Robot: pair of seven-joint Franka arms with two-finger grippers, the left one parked.
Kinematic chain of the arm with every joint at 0, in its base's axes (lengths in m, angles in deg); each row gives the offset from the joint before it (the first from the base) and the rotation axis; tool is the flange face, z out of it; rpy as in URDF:
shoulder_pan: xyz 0 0 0.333 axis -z
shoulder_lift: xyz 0 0 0 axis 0.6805 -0.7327 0
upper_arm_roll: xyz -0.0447 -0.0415 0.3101 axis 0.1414 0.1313 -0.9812
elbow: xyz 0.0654 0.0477 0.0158 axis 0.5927 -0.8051 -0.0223
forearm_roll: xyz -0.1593 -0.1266 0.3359 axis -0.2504 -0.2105 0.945
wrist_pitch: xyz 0 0 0 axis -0.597 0.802 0.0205
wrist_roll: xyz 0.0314 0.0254 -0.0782 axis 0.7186 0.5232 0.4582
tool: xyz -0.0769 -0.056 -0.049 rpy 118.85 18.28 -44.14
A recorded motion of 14 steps. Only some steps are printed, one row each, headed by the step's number.
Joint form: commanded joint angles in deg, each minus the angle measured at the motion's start. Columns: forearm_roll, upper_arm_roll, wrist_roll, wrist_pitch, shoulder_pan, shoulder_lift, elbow.
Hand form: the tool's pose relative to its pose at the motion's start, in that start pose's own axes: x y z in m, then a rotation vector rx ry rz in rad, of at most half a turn. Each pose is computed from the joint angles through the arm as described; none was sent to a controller.
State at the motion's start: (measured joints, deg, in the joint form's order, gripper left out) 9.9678 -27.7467 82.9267 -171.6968 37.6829 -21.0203 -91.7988
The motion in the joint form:
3: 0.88 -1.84 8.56 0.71 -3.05 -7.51 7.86
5: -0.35 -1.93 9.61 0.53 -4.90 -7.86 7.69
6: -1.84 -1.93 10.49 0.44 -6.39 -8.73 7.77
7: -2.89 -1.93 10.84 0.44 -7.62 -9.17 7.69
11: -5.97 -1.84 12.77 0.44 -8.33 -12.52 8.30
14: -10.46 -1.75 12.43 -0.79 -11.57 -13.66 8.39
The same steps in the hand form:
3: 0.0398 -0.0251 0.0169 0.0683 0.0037 -0.2264
5: 0.0439 -0.0416 0.0265 0.0523 -0.0145 -0.2753
6: 0.0488 -0.0511 0.0383 0.0359 -0.0363 -0.3127
7: 0.0514 -0.0605 0.0466 0.0233 -0.0536 -0.3380
11: 0.0633 -0.0485 0.0768 0.0033 -0.1055 -0.3728
14: 0.0715 -0.0710 0.0946 -0.0688 -0.1303 -0.4216

